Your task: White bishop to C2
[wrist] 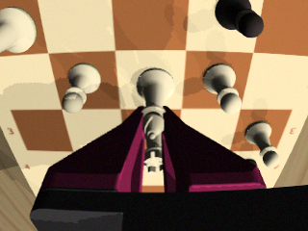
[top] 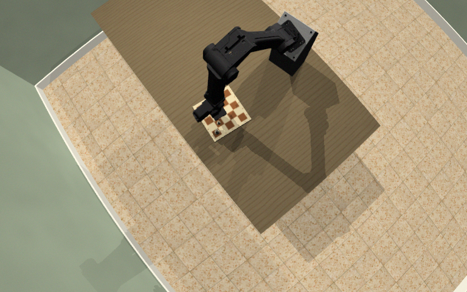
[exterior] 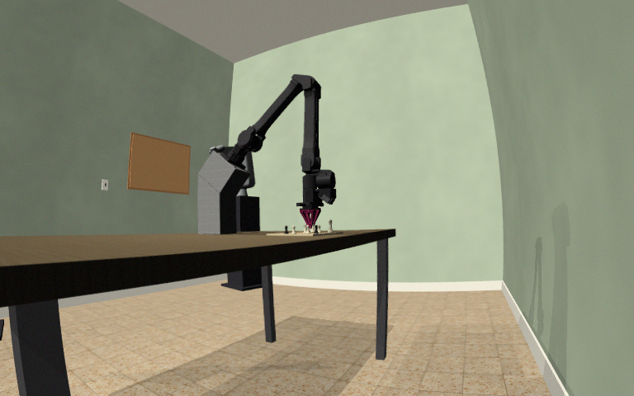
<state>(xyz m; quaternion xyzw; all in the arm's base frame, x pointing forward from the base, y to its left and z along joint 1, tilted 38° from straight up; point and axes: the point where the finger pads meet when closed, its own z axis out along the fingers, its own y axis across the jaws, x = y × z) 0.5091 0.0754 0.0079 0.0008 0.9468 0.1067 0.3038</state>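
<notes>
Now: the white bishop 1 cm ahead of my hand. Also, from my hand: large white piece: 4 cm ahead, 8 cm to the left; then small chessboard: 3 cm behind, 3 cm below.
</notes>
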